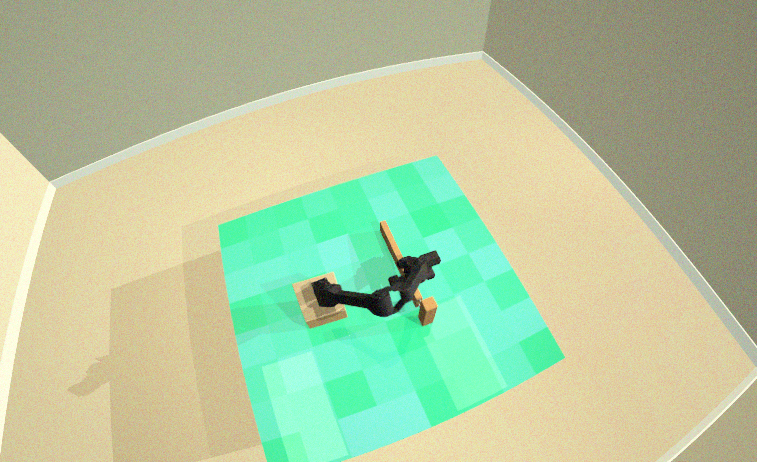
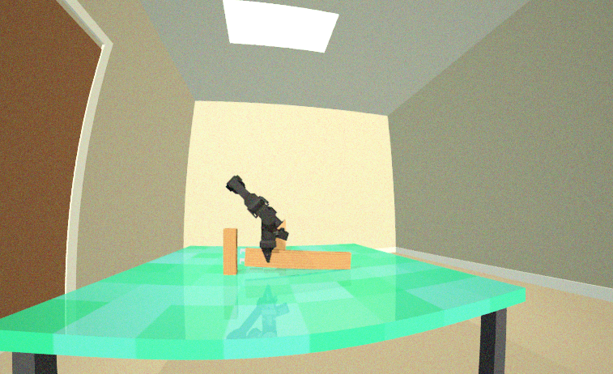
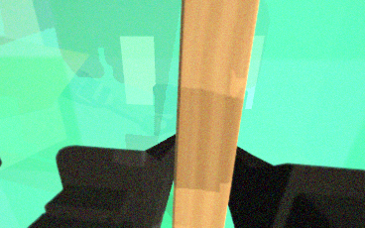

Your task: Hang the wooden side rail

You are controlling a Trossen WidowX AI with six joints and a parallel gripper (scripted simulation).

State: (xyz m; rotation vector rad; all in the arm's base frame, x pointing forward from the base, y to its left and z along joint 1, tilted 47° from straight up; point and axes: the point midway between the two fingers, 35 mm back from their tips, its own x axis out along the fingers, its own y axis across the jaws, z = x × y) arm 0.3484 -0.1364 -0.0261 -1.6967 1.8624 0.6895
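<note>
Now: the headboard post 15 cm to the right of my gripper tip and 5 cm above it.
</note>
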